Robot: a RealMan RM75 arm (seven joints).
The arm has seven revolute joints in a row. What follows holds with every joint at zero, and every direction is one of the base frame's. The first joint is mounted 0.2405 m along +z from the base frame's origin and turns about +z. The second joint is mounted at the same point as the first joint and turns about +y. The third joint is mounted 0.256 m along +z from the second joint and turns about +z. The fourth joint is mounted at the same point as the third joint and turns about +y. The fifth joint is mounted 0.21 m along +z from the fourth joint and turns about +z. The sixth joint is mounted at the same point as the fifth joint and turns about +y. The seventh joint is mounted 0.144 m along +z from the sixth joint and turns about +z. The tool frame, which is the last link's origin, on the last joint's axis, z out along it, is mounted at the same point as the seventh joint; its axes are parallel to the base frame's.
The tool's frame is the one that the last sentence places.
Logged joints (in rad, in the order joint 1, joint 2, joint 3, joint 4, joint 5, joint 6, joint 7), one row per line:
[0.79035, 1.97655, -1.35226, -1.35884, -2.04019, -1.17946, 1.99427]
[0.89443, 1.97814, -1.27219, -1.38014, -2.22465, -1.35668, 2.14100]
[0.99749, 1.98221, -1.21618, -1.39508, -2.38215, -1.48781, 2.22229]
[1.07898, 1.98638, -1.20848, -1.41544, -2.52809, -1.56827, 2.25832]
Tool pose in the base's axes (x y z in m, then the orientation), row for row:
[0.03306, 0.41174, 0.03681, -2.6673, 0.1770, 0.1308]
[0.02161, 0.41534, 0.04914, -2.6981, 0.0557, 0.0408]
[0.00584, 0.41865, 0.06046, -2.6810, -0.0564, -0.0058]
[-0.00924, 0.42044, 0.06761, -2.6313, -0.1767, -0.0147]
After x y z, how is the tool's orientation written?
As angles about the fixed x, y, z axes (roll, pitch, yaw), in radians.
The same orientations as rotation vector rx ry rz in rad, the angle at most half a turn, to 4 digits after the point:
[-2.6647, -0.1172, 0.2782]
[-2.6978, -0.0381, 0.0876]
[-2.6802, -0.0100, -0.0774]
[-2.6236, -0.0413, -0.2374]

